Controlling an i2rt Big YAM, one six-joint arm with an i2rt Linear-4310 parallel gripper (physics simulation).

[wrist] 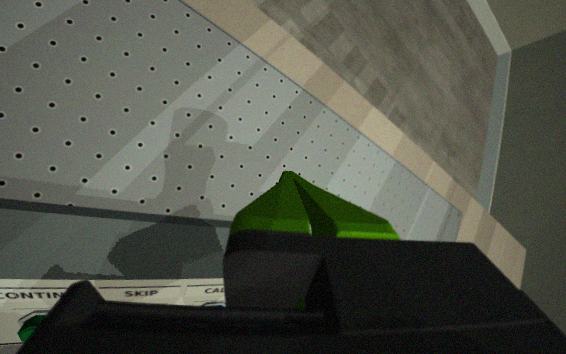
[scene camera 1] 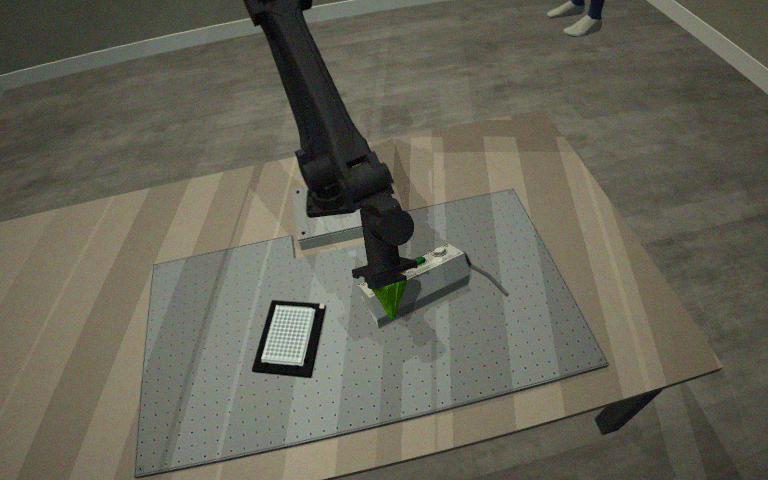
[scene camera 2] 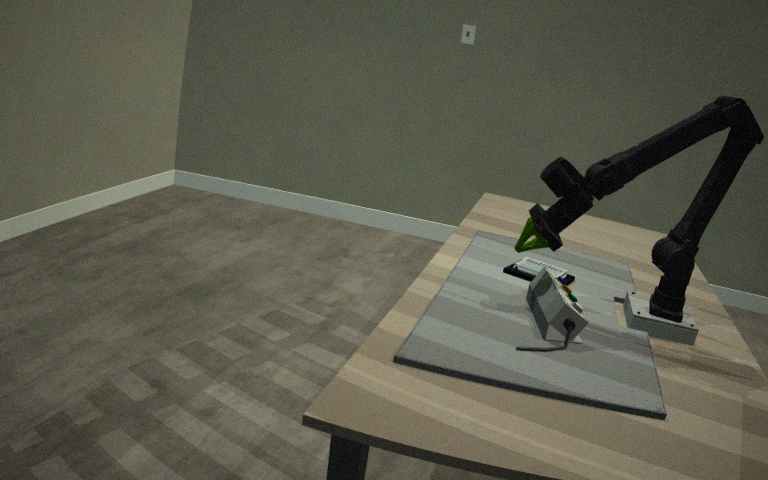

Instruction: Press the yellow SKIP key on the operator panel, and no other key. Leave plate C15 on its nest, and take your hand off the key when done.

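Places are measured from the arm's base along level axes (x ahead, y left, z up), in millimetres.
Where they show: gripper, fingertip midpoint: (wrist: pixel 286 179) (scene camera 1: pixel 391 317) (scene camera 2: pixel 516 250); arm's base, origin of the base link: (scene camera 1: pixel 331 202) (scene camera 2: pixel 665 311).
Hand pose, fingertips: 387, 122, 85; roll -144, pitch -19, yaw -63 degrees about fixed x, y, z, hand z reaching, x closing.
Things, the pixels of their centre, and the offset from my fingertips, as dx, dy, dz. "*": a spot on its surface instead. Level surfaces: height alone.
- operator panel, body centre: (wrist: pixel 114 276) (scene camera 1: pixel 414 280) (scene camera 2: pixel 557 302) -125, +55, -72
- blue key, body centre: (scene camera 2: pixel 561 281) -116, -23, -50
- green key, body centre: (wrist: pixel 50 326) (scene camera 2: pixel 571 298) (scene camera 1: pixel 419 261) -155, +69, -50
- White plate C15, body centre: (scene camera 1: pixel 288 334) (scene camera 2: pixel 541 269) -38, -214, -95
- grey cable, surface spot: (scene camera 2: pixel 540 348) (scene camera 1: pixel 493 278) * -131, +229, -107
- perforated grey board, its level: dz -114
The operator panel (scene camera 1: pixel 438 284) (scene camera 2: pixel 542 311) (wrist: pixel 170 294) is a pale sloped box. Its yellow SKIP key (scene camera 2: pixel 566 288) shows between the blue key (scene camera 2: pixel 561 280) and the green key (scene camera 2: pixel 573 297) (scene camera 1: pixel 419 260) (wrist: pixel 31 329). The gripper hides the yellow key in scene camera 1 and the wrist view, where its SKIP label shows. My gripper (scene camera 1: pixel 391 314) (scene camera 2: pixel 517 249) (wrist: pixel 286 179) is shut and empty, its green fingertips in the air above and beyond the panel's front side, apart from the keys. White plate C15 (scene camera 1: pixel 287 333) (scene camera 2: pixel 540 266) sits on its black nest (scene camera 1: pixel 283 370) (scene camera 2: pixel 514 272).
A white round knob or key (scene camera 1: pixel 440 251) is at the panel's far end, with a grey cable (scene camera 1: pixel 492 277) (scene camera 2: pixel 540 348) leading off it. The panel and nest stand on a perforated grey board (scene camera 1: pixel 487 350) (scene camera 2: pixel 481 333) (wrist: pixel 115 90). The arm's base plate (scene camera 1: pixel 331 229) (scene camera 2: pixel 659 328) is behind.
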